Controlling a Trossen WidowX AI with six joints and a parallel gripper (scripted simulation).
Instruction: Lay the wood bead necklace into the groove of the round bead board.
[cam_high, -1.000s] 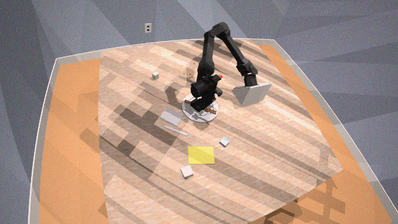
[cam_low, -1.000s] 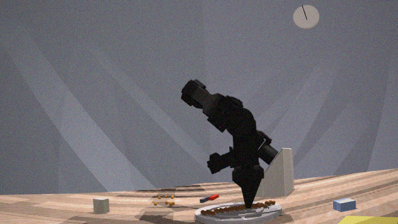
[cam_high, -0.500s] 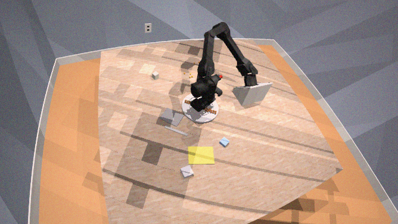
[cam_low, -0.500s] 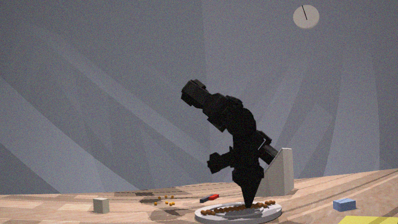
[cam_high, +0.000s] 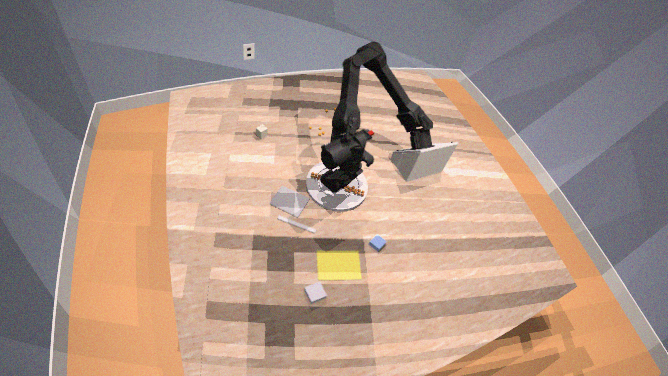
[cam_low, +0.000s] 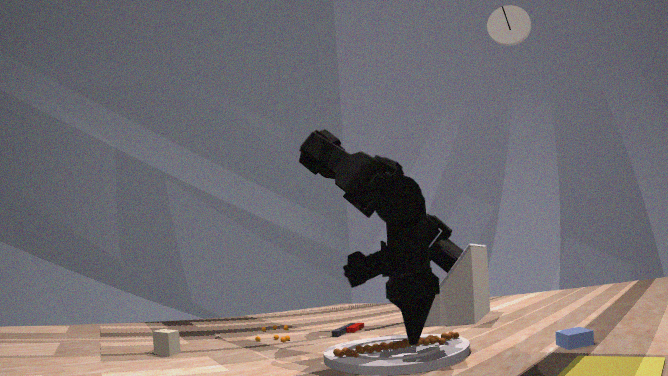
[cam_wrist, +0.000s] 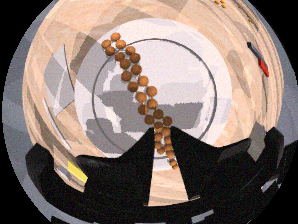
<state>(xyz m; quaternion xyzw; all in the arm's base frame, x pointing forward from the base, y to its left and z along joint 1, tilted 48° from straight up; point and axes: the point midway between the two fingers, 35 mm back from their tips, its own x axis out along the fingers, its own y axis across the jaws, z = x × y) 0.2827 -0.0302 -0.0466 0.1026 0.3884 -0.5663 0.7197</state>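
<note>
Now: gripper tip 180 mm short of the grey sheet and 10 mm above it. Round my gripper tip: yellow sheet: 250 mm to the left, 110 mm ahead, 10 mm below; then blue block: 220 mm to the left, 20 mm behind, 10 mm below; then stick: 180 mm ahead, 90 mm to the left, 10 mm below.
</note>
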